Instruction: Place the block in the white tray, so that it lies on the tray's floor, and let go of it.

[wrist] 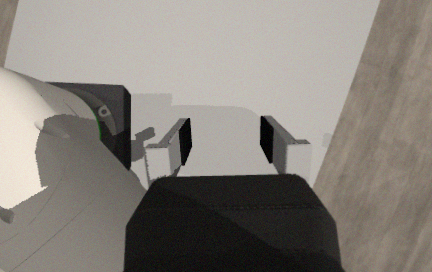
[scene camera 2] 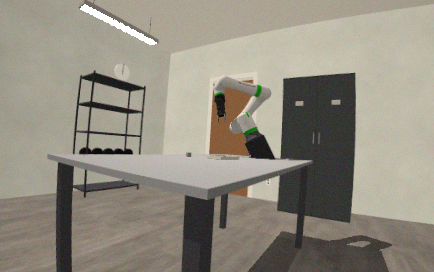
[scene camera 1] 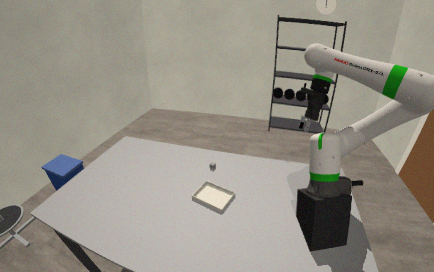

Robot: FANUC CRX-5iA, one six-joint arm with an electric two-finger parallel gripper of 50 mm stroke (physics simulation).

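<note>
A small grey block lies on the table, just behind the tray in scene camera 1 and apart from it. The white tray is shallow and lies flat on the table, with its floor bare in scene camera 1. My gripper is open and empty. It hangs high above the table's level, near the robot's base, well away from the block and the tray. The block and the tray do not show in the wrist view.
The grey table bears the black robot base block. A black shelf rack stands behind the table. A blue bin stands beyond the table's left edge. A dark cabinet stands by the wall.
</note>
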